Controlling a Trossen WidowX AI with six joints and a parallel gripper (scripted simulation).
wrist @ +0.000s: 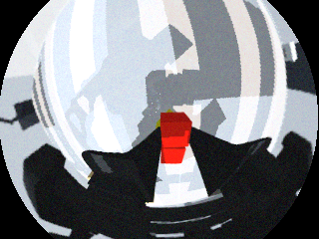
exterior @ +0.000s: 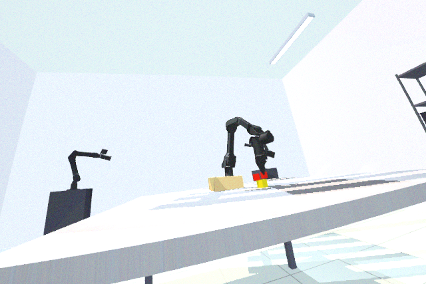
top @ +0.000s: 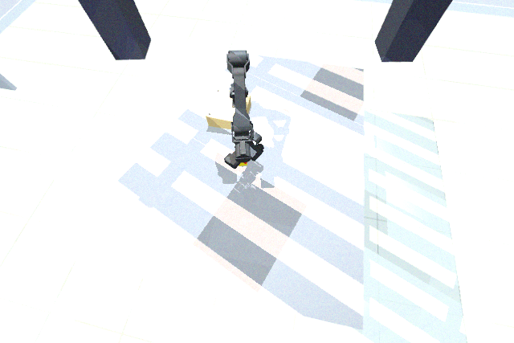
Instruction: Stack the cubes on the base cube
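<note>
Right now the yellow cube is 40 mm below my gripper tip, 10 mm to the right of it and 10 mm behind it.
</note>
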